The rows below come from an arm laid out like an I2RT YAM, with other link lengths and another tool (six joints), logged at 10 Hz.
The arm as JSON. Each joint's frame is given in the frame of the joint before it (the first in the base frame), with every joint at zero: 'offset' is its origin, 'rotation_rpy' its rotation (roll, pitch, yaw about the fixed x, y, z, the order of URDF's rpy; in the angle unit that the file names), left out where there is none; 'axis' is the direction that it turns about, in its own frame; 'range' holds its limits. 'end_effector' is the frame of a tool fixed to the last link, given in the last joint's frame.
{
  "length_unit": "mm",
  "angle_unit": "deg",
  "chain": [
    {
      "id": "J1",
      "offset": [
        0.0,
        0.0,
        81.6
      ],
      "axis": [
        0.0,
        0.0,
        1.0
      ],
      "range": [
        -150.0,
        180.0
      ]
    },
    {
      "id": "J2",
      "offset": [
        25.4,
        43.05,
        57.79
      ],
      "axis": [
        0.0,
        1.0,
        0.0
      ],
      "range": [
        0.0,
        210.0
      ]
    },
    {
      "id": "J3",
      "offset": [
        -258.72,
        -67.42,
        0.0
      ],
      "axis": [
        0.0,
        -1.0,
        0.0
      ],
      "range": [
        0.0,
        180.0
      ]
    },
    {
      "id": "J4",
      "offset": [
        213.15,
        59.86,
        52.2
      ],
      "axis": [
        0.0,
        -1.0,
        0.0
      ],
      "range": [
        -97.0,
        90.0
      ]
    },
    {
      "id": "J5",
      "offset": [
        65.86,
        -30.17,
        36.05
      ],
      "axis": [
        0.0,
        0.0,
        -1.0
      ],
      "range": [
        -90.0,
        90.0
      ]
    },
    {
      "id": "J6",
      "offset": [
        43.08,
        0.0,
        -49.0
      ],
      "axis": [
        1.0,
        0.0,
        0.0
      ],
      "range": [
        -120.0,
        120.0
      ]
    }
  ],
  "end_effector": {
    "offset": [
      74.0,
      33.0,
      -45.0
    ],
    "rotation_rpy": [
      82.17,
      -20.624,
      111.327
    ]
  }
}
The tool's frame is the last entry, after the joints.
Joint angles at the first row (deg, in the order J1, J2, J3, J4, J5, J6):
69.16 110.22 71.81 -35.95 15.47 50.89
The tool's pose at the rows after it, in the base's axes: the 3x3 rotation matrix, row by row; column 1 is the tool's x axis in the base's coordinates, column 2 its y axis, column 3 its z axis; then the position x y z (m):
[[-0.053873 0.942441 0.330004], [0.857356 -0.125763 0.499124], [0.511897 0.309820 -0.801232]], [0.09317 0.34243 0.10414]
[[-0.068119 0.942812 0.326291], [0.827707 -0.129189 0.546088], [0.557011 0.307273 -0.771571]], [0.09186 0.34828 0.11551]
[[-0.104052 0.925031 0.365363], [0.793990 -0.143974 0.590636], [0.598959 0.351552 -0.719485]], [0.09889 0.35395 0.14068]
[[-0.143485 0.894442 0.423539], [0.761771 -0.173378 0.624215], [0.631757 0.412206 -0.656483]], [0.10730 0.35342 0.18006]
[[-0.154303 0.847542 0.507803], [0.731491 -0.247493 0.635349], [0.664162 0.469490 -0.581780]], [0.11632 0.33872 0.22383]
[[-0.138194 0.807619 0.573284], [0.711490 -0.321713 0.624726], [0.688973 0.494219 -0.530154]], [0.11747 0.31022 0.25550]
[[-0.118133 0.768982 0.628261], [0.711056 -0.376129 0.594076], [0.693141 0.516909 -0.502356]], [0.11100 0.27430 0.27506]
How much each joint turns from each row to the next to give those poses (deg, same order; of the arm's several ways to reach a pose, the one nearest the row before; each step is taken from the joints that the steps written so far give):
0.71 -0.62 -0.09 0.61 -1.14 0.44
0.18 -1.67 0.09 1.32 -0.97 -0.35
-0.18 -2.89 2.10 -0.52 1.58 -1.14
-0.26 -4.39 3.78 -3.42 2.81 -1.15
-0.79 -6.41 2.38 -4.13 3.86 0.44
-0.88 -7.56 -0.70 -4.22 2.82 1.57
0.00 -7.82 -2.02 -5.36 3.34 2.11

